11 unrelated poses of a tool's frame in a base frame.
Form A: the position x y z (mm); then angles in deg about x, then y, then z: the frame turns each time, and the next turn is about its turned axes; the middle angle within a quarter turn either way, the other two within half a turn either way.
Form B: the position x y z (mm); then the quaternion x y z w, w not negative. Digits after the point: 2 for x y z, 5 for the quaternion.
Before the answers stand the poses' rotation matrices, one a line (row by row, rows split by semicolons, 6 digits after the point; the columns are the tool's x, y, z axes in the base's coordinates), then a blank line. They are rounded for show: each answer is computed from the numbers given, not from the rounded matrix.
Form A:
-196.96, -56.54, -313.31, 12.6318, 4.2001, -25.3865
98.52, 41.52, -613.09, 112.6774, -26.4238, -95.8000
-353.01, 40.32, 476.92, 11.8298, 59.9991, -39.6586
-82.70, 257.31, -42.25, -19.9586, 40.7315, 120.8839
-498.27, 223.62, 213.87, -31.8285, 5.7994, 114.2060
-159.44, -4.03, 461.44, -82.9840, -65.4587, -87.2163
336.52, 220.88, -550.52, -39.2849, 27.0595, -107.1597
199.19, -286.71, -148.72, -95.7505, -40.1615, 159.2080
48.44, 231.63, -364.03, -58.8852, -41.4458, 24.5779
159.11, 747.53, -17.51, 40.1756, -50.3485, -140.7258
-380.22, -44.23, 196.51, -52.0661, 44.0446, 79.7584
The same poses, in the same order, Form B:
0.901010 0.427571 0.073240; -0.403875 0.888436 -0.218098; -0.158321 0.166928 0.973175
-0.090499 0.890943 -0.445007; 0.425063 -0.369540 -0.826294; -0.900629 -0.263934 -0.345263
0.384941 0.319115 0.866018; -0.487977 0.866817 -0.102505; -0.783389 -0.383138 0.489394
-0.388966 -0.650330 0.652515; 0.920992 -0.291322 0.258660; 0.021878 0.701571 0.712263
-0.407920 -0.907409 0.101046; 0.796778 -0.299760 0.524679; -0.445809 0.294538 0.845282
0.020172 0.414859 -0.909662; -0.078155 0.907717 0.412239; 0.996737 0.062779 0.050733
-0.262740 0.850893 0.454916; -0.654570 -0.503580 0.563866; 0.708876 -0.149624 0.689280
-0.714459 -0.271283 -0.644944; -0.635476 -0.134116 0.760384; -0.292777 0.953110 -0.076573
0.681668 -0.311774 -0.661911; 0.730275 0.234234 0.641743; -0.045037 -0.920832 0.387350
-0.493982 0.403948 -0.769940; -0.099163 -0.905922 -0.411669; -0.863799 -0.127008 0.487566
0.127802 -0.707346 0.695218; 0.507464 0.648899 0.566931; -0.852143 0.280343 0.441883

-196.96, -56.54, -313.31, 0.09925, 0.05969, -0.21432, 0.96987
98.52, 41.52, -613.09, 0.63724, 0.51629, -0.52791, 0.22062
-353.01, 40.32, 476.92, -0.08475, 0.49812, -0.24374, 0.82782
-82.70, 257.31, -42.25, 0.21800, 0.31040, 0.77339, 0.50793
-498.27, 223.62, 213.87, -0.10789, 0.25636, 0.79890, 0.53329
-159.44, -4.03, 461.44, -0.12422, -0.67765, -0.17525, 0.70332
336.52, 220.88, -550.52, -0.37134, -0.13217, -0.78352, 0.48035
199.19, -286.71, -148.72, 0.35222, -0.64361, -0.66558, 0.13679
48.44, 231.63, -364.03, -0.51480, -0.20323, 0.34331, 0.75882
159.11, 747.53, -17.51, 0.48072, 0.15850, -0.84963, 0.14804
-380.22, -44.23, 196.51, -0.09620, 0.51943, 0.40779, 0.74475

